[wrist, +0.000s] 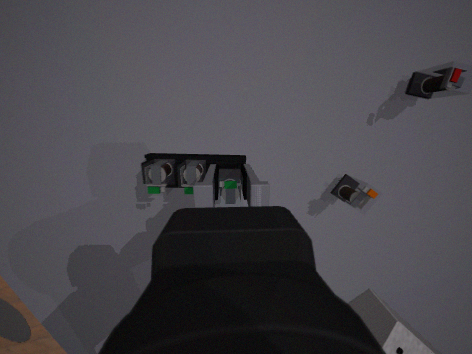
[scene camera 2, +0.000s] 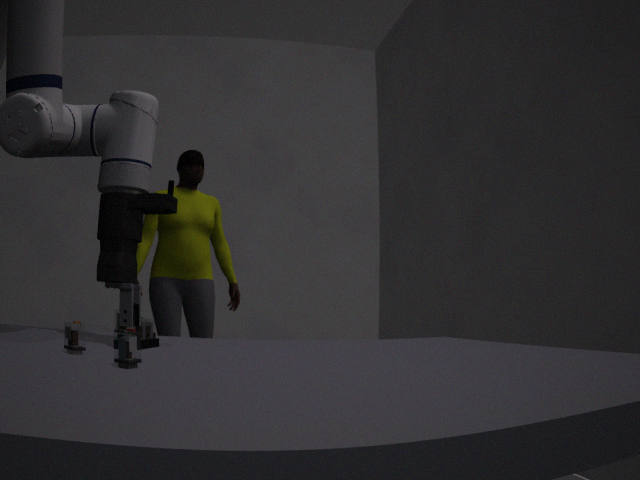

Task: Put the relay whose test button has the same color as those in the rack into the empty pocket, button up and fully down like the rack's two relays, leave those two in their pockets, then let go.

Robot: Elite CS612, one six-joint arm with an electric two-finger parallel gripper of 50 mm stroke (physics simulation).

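Frame: origin at the arm's base, x ahead, y left, z up, level; millimetres.
Seen in the pictures: gripper, fingertip midpoint: (wrist: pixel 229 175) (scene camera 2: pixel 130 326).
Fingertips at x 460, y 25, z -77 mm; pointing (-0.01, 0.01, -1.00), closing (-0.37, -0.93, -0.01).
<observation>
A point is followed by its place in that frame.
My gripper (scene camera 2: pixel 130 323) @(x 460, y 25, z -77 mm) (wrist: pixel 229 175) @(x 460, y 25, z -77 mm) points down, shut on a clear-cased relay (wrist: pixel 230 194) @(x 451, y 29, z -51 mm) whose green test button faces up. It is at the right end of the black rack (scene camera 2: pixel 149 343) @(x 491, y 62, z -105 mm) (wrist: pixel 220 159) @(x 474, y 30, z -98 mm), over the third pocket. The other two pockets hold upright relays, one at the left end (wrist: pixel 158 172) @(x 489, y 81, z -65 mm) and one in the middle (wrist: pixel 191 172) @(x 478, y 54, z -65 mm), both with green buttons. How deep the held relay sits is hidden by the fingers. A relay with an orange button (scene camera 2: pixel 74 338) @(x 388, y -107, z -90 mm) (wrist: pixel 347 192) @(x 392, y -82, z -84 mm) and one with a red button (scene camera 2: pixel 126 351) @(x 465, y -210, z -92 mm) (wrist: pixel 425 85) @(x 468, y -179, z -87 mm) stand apart from the rack.
A grey-white box-like object (wrist: pixel 400 330) @(x 190, y -99, z -60 mm) shows at the lower right of the wrist view. A wooden surface (wrist: pixel 30 320) shows at its lower left. A person in a yellow top (scene camera 2: pixel 185 232) stands beyond the table (scene camera 2: pixel 330 397) @(x 642, y -368, z -112 mm).
</observation>
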